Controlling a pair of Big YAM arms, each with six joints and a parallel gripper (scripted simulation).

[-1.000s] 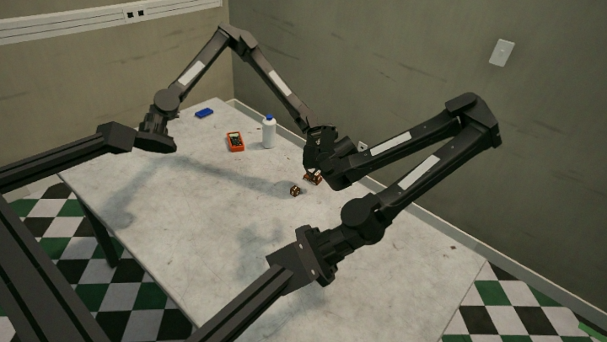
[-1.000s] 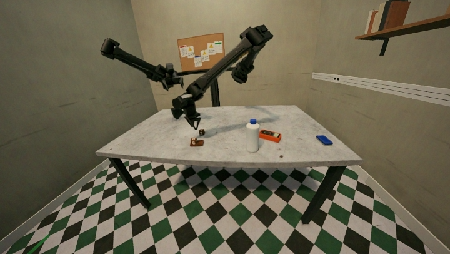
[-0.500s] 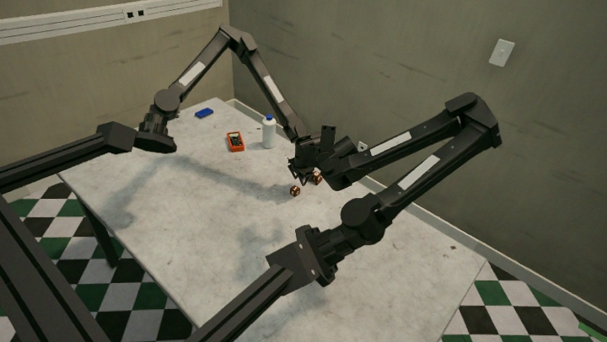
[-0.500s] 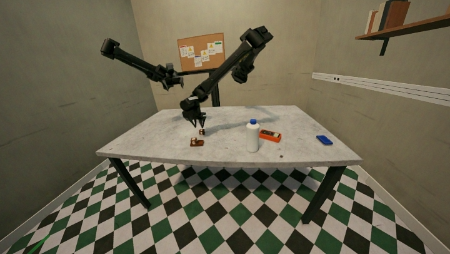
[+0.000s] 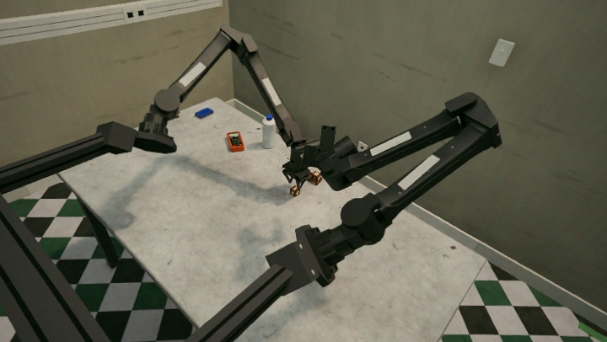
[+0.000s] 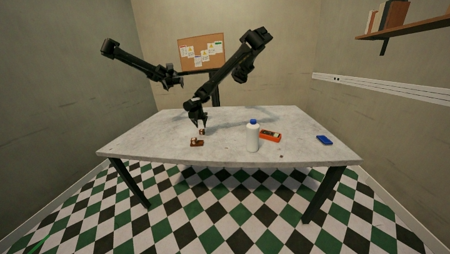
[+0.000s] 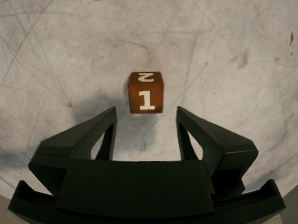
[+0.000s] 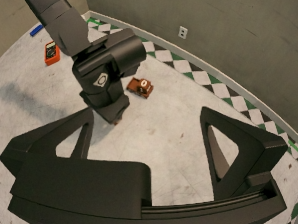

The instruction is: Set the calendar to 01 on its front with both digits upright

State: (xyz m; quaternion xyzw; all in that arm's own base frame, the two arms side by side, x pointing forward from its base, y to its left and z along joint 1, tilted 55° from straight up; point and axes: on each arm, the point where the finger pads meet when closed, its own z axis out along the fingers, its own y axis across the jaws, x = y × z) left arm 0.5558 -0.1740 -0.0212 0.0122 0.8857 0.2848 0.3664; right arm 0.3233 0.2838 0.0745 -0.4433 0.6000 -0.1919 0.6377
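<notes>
The brown tray is 130 mm ahead of my left hand and 50 mm below it. The rest, counted from my left hand: blue block (150 mm ahead, 750 mm to the left, 40 mm below); then white bottle (190 mm ahead, 320 mm to the left, 30 mm above).
</notes>
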